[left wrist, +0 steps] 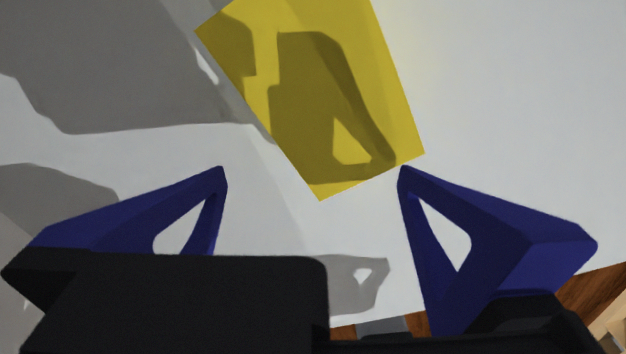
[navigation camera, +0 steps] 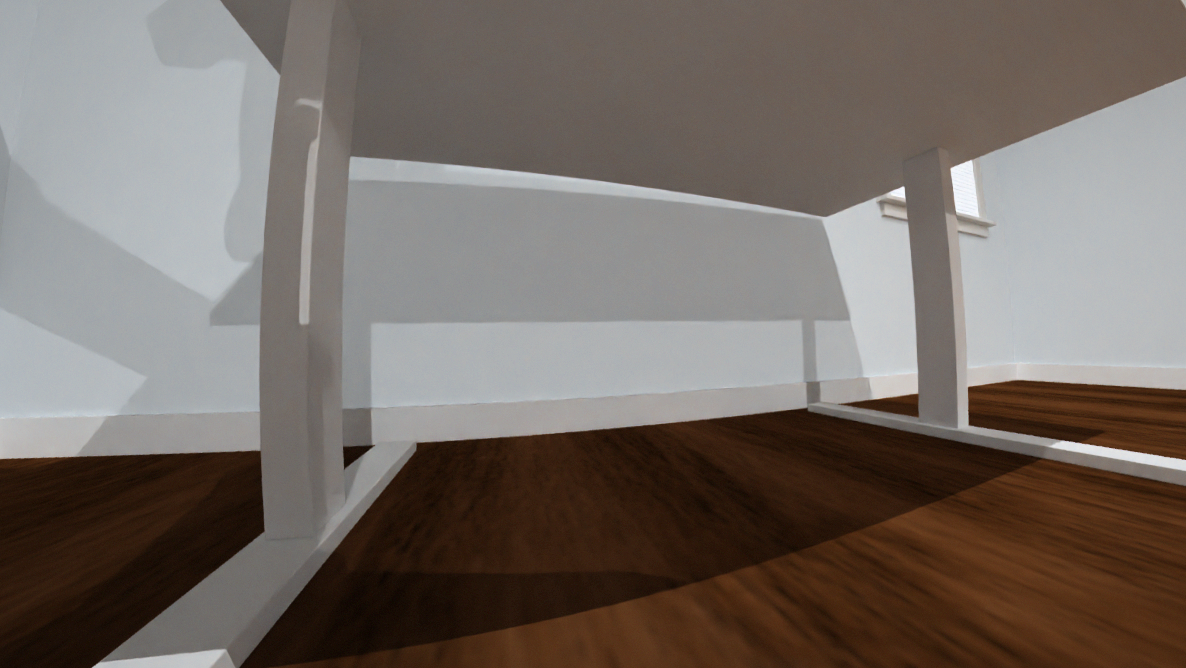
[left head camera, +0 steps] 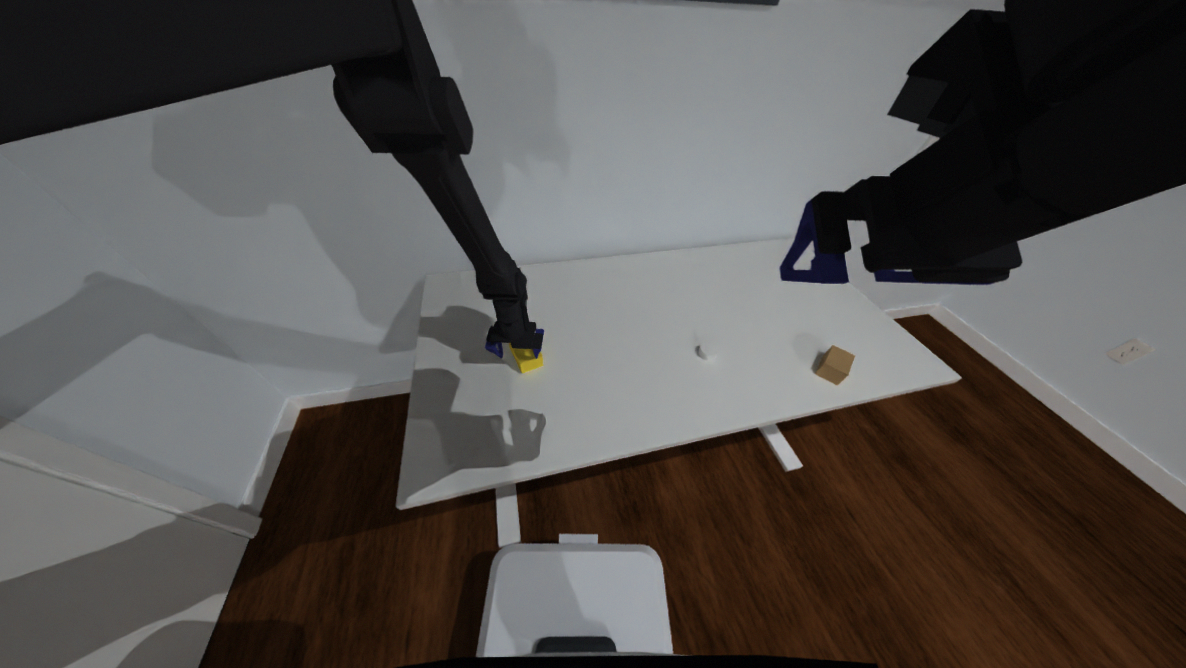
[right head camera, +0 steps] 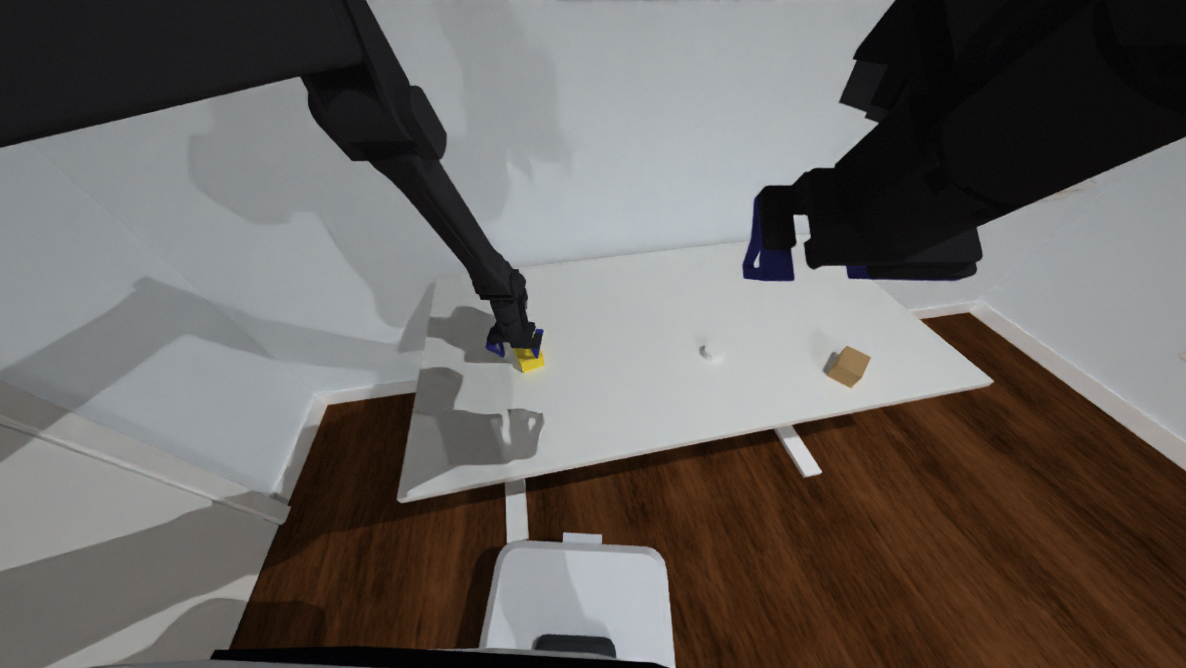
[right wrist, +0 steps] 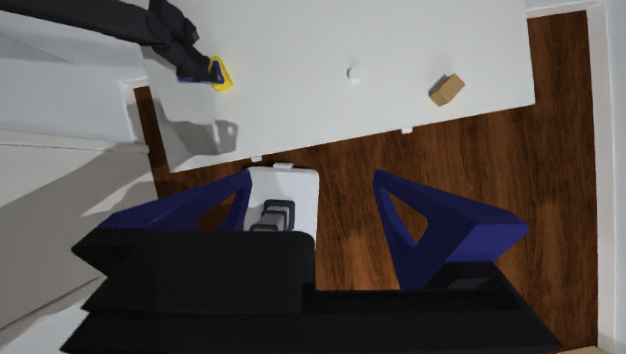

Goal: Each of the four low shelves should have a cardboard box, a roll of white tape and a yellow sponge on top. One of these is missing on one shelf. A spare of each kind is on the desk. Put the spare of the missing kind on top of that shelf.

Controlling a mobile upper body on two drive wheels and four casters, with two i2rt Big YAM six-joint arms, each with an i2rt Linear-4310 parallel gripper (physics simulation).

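Frame: origin at the left arm's base, x ahead, y left, z up, level; millimetres.
Seen in the pictures: left gripper, between the fingertips: (left wrist: 312, 175) (left head camera: 519, 356) (right head camera: 520, 356) (right wrist: 211, 81); right gripper, between the fingertips: (left head camera: 829, 274) (right head camera: 796, 271) (right wrist: 312, 176).
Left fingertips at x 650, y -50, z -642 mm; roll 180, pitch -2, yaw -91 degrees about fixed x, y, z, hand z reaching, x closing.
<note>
Offsets run from my left fingertips to a thing's top centre. Level surfaces: height alone.
A yellow sponge {dy -8, dx +38, dz -3 mm} (left head camera: 529, 363) (right head camera: 529, 363) (left wrist: 310, 100) (right wrist: 226, 83) lies on the white desk {dz -48 mm} (left head camera: 614, 290) (right head camera: 614, 290) (left wrist: 525, 100) (right wrist: 300, 105), at its left part. My left gripper (left head camera: 517, 354) (right head camera: 517, 354) (left wrist: 312, 175) is open and empty above the desk, its fingertips close to the sponge's near end in the left wrist view; the height gap is hard to tell. A white tape roll {dy -535, dx +68, dz -24 mm} (left head camera: 705, 352) (right head camera: 712, 354) (right wrist: 354, 75) is near the desk's middle. A cardboard box {dy -887, dx +23, dz +2 mm} (left head camera: 834, 365) (right head camera: 849, 366) (right wrist: 447, 90) is at the right. My right gripper (left head camera: 854, 277) (right head camera: 817, 277) (right wrist: 312, 176) is open and empty, raised high. No low shelf shows.
Walls stand behind the desk and at both sides. My white base (left head camera: 580, 589) (right head camera: 580, 589) (right wrist: 295, 185) is at the desk's front. The desk's two legs (navigation camera: 290, 373) (navigation camera: 936, 290) stand on floor bars in the navigation view.
</note>
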